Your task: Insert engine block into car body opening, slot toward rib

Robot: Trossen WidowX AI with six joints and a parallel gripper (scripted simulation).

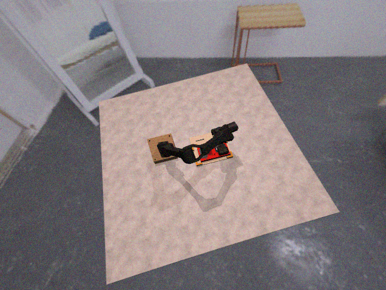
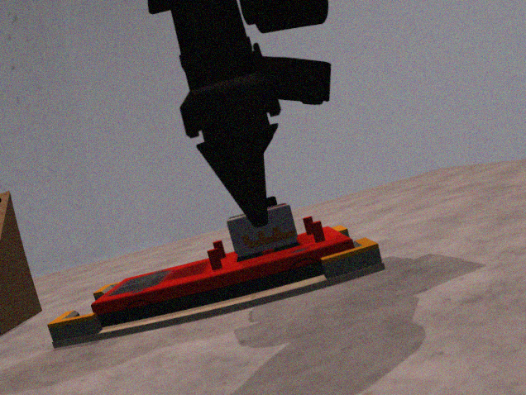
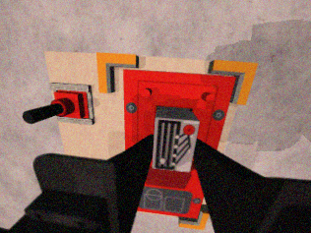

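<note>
Right now the grey engine block is 1 cm below my gripper tip.
</note>
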